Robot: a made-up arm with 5 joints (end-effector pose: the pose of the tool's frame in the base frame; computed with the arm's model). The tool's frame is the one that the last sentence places.
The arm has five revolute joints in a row. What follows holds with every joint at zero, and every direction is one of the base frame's.
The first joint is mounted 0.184 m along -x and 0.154 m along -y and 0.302 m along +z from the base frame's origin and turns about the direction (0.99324, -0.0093, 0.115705).
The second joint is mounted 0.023 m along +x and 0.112 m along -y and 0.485 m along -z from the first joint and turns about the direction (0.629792, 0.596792, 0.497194).
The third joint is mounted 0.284 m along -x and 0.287 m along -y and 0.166 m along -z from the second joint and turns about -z.
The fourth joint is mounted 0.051 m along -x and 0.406 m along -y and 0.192 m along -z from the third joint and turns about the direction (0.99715, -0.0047, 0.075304).
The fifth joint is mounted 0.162 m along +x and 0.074 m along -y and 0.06 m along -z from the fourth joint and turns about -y.
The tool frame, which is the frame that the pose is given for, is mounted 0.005 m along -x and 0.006 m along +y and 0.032 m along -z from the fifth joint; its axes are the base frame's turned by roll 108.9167, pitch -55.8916 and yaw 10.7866 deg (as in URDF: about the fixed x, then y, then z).
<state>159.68 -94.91 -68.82 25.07 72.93</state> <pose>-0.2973 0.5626 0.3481 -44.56 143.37 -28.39</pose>
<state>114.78 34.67 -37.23 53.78 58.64</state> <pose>-0.3114 1.0034 0.3824 -37.52 41.66 33.09</pose>
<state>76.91 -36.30 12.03 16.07 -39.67</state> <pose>-0.5071 0.3401 -0.7768 -164.61 61.33 -4.95</pose>
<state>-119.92 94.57 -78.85 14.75 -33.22</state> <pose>-0.6454 -0.9266 0.5898 133.62 64.79 -40.38</pose>
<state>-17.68 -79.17 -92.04 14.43 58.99</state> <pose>-0.0608 -0.8690 0.0274 56.01 43.39 125.21</pose>
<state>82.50 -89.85 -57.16 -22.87 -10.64</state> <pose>-0.3197 -0.0195 -0.4359 84.94 -35.29 62.99</pose>
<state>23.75 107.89 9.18 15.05 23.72</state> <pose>-0.6665 -0.0294 -0.9397 -142.54 2.34 14.32</pose>
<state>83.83 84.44 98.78 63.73 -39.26</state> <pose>-0.7816 0.4184 -0.4687 -99.77 -10.68 86.94</pose>
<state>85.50 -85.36 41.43 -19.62 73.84</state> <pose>-0.8781 0.5005 -0.5512 0.57 -77.12 28.95</pose>
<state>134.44 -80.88 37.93 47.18 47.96</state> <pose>-0.8101 0.8695 0.1706 23.18 -147.66 -45.64</pose>
